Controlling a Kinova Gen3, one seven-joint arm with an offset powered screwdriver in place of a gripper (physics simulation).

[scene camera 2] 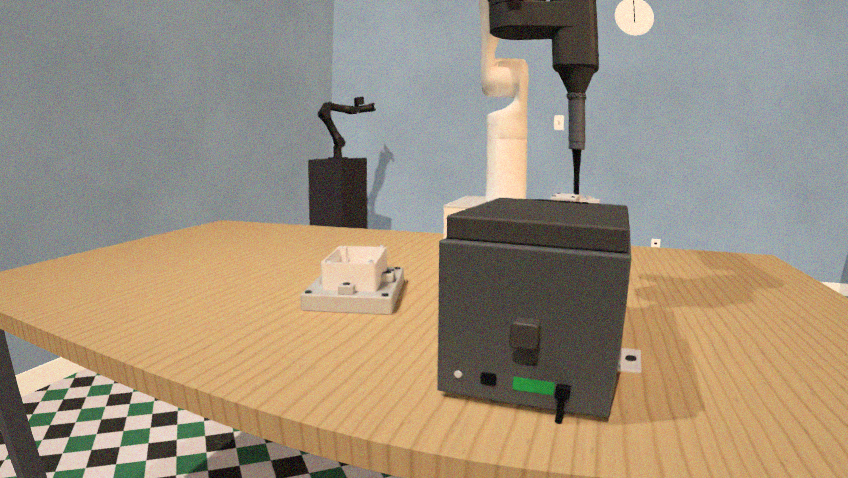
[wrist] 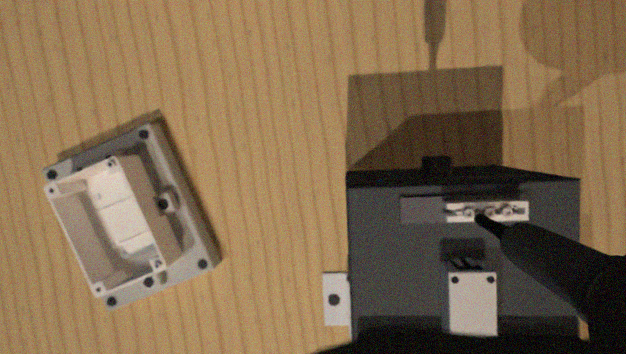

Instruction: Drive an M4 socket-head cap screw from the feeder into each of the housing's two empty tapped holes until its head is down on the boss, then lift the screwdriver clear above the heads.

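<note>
My screwdriver (scene camera 2: 576, 191) (wrist: 480, 219) points down, its thin black bit over the dark box-shaped screw feeder (scene camera 2: 528, 296) (wrist: 390, 280). In the wrist view the tip is at the near edge of the feeder's pale strip (wrist: 520, 216), where several small round screw heads show. Whether the tip touches one or carries a screw cannot be made out. The white open-topped housing (scene camera 2: 351, 277) (wrist: 139, 200) sits on a grey fixture plate (scene camera 2: 347, 304) (wrist: 182, 275). Two opposite corner bosses show larger dark-centred rings; the other two show small dark holes.
A pale bracket (wrist: 473, 307) stands on the feeder's near side. A pale tab (scene camera 2: 630, 360) (wrist: 336, 315) with a dark bolt sticks out at its side. Dark clamp bolts stand beside the housing. A black arm (scene camera 2: 332, 127) on a dark pedestal (scene camera 2: 337, 192) stands beyond the table.
</note>
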